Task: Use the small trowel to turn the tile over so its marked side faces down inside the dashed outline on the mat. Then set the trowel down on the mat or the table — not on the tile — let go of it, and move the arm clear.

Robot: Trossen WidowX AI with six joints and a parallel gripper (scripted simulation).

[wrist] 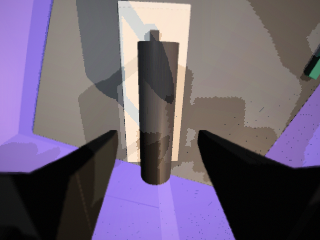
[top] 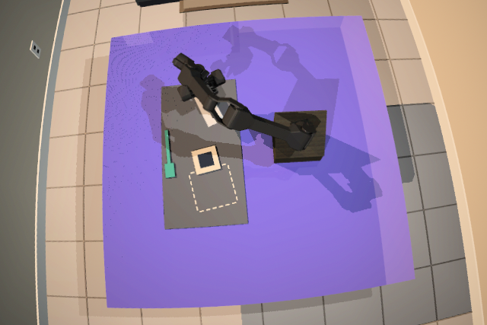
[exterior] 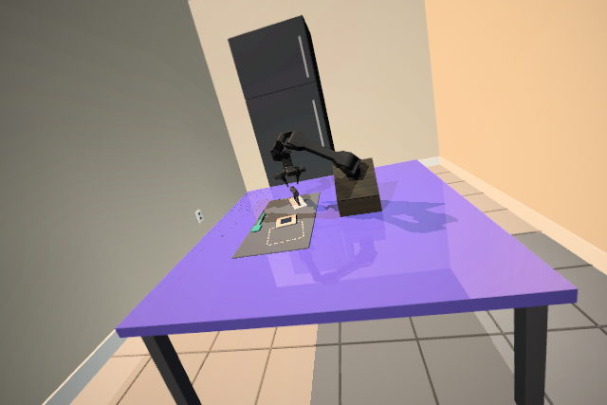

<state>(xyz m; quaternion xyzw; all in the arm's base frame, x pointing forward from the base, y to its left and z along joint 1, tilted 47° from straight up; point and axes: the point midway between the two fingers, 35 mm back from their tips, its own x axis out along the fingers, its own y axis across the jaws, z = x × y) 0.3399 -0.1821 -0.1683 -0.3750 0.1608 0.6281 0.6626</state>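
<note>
Now: gripper tip 10 mm past the trowel, 20 mm to the right of it and 70 mm above it. Also, from my gripper tip: grey mat (60 mm ahead, 200 mm to the left, 120 mm below); green flat tool (200 mm ahead, 210 mm to the left, 100 mm below); tile (40 mm ahead, 250 mm to the left, 100 mm below).
</note>
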